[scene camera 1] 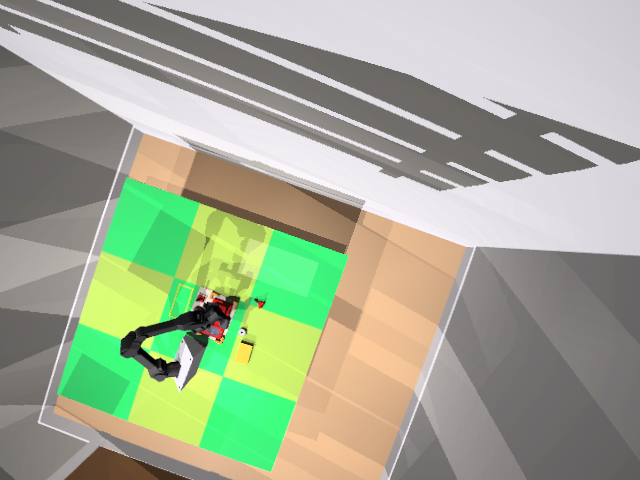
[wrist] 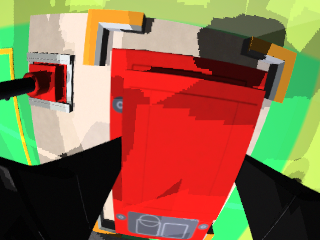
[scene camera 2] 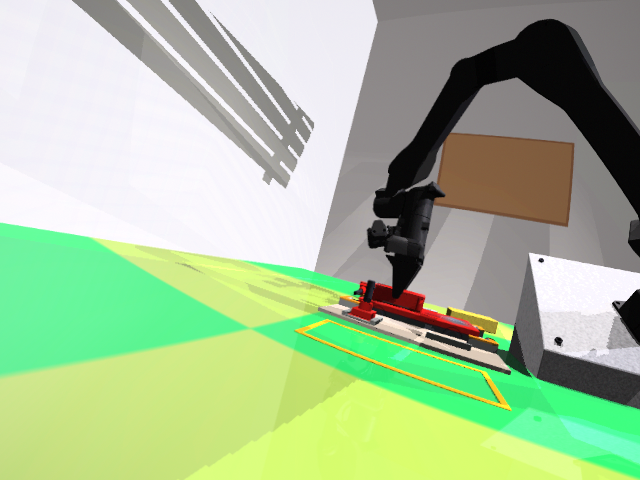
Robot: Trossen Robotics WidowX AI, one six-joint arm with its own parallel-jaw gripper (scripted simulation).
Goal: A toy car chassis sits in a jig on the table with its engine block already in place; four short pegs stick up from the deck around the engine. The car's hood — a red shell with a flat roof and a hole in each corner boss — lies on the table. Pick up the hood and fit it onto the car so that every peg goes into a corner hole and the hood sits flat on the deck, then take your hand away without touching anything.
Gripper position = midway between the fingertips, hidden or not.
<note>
The gripper [scene camera 2: 397,297] carries a red hood [scene camera 2: 382,292]. Also in view: a jig [scene camera 2: 483,352].
The red hood is seen too in the wrist view [wrist: 183,138]. The gripper shows as well in the wrist view [wrist: 181,150]. The jig also shows in the wrist view [wrist: 84,42].
</note>
